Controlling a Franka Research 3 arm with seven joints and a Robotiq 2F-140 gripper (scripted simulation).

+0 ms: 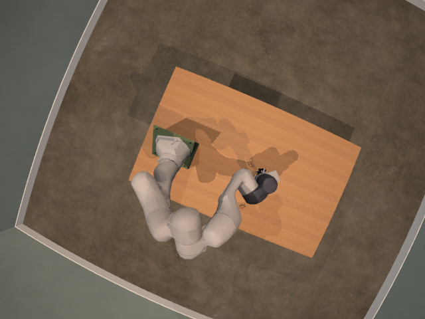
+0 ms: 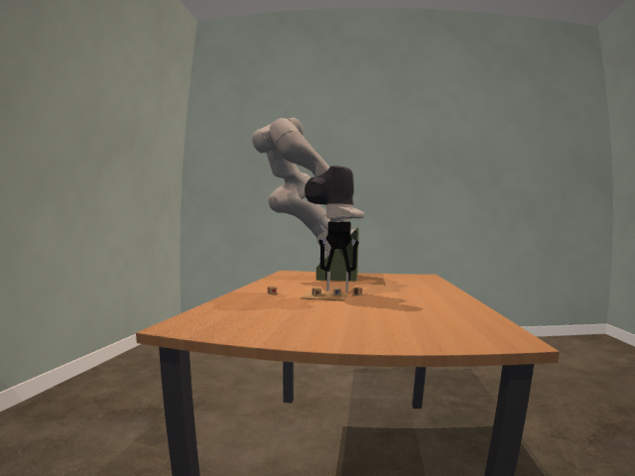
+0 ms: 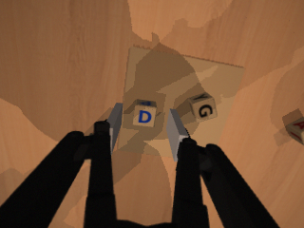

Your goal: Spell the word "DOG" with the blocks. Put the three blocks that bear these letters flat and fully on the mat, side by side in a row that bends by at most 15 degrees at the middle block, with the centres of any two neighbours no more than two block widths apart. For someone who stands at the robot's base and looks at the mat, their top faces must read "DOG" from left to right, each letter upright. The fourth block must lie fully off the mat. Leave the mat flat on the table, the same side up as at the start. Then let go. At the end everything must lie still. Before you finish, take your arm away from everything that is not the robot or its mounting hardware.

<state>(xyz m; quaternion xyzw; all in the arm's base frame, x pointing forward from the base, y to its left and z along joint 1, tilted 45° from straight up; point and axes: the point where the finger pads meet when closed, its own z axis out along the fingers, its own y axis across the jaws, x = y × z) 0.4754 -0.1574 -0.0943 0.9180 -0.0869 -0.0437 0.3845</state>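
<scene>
The mat is 4 cm to the right of my hand and 5 cm below it. Also, from my hand: G block (1 cm ahead, 7 cm to the right, 3 cm below).
</scene>
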